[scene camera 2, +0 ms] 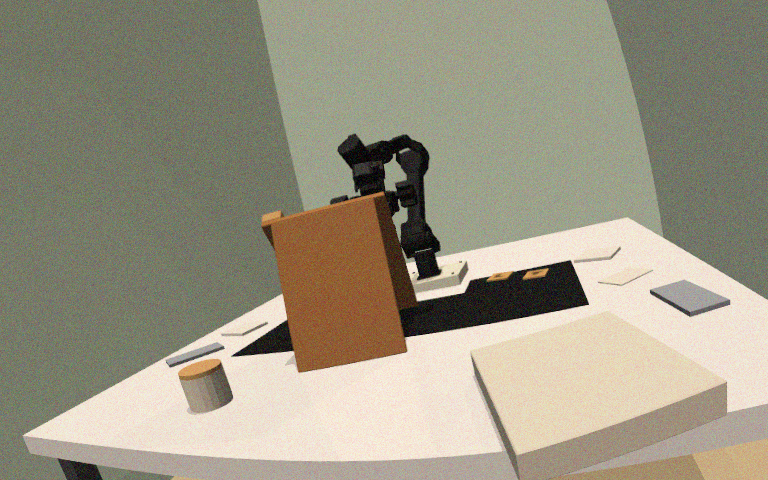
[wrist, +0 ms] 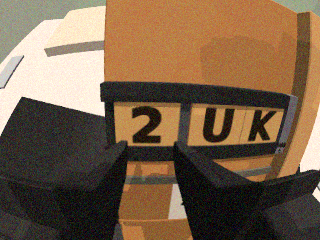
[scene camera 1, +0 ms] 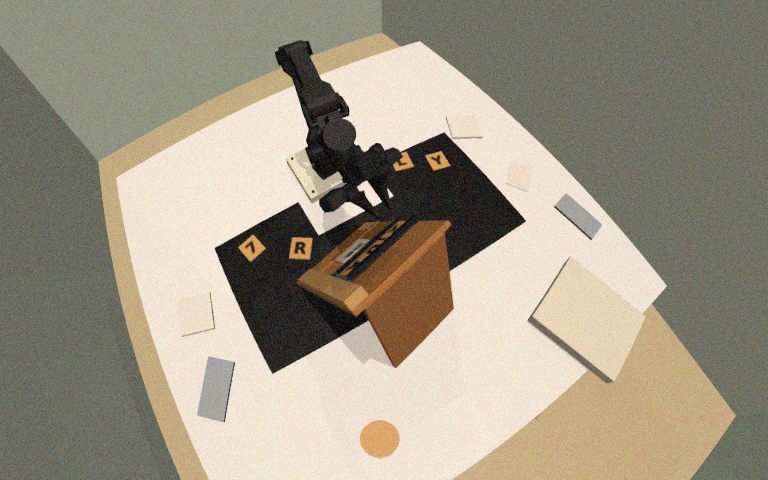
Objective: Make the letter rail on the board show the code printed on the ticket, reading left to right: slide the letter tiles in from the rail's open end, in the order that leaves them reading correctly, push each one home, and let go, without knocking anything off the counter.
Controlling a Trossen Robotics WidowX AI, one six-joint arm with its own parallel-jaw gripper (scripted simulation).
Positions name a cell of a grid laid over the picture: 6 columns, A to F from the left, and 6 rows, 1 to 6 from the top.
Observation:
In view: the gripper (scene camera 1: D3), a letter tile (wrist: C4), a brown wooden board (scene camera 2: C4) and a black mat (scene camera 1: C5).
The gripper shows as well in scene camera 2 (scene camera 2: C3) and in the wrist view (wrist: C4). The brown wooden board also shows in the wrist view (wrist: E2) and in scene camera 1 (scene camera 1: D4). The black mat also shows in scene camera 2 (scene camera 2: D4).

